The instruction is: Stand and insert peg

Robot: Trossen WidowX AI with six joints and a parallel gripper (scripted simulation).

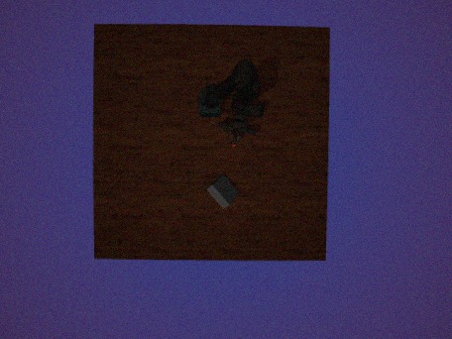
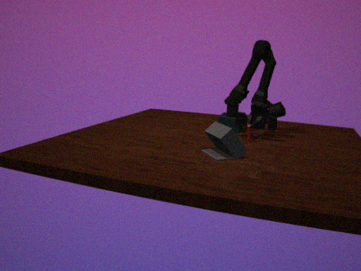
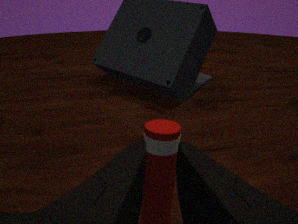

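The red peg is 10 mm below my gripper tip. The rest, counted from my gripper tip: thin flat base plate (230 mm ahead, 110 mm to the right, 70 mm below); grey sloped panel (220 mm ahead, 100 mm to the right, 20 mm below).
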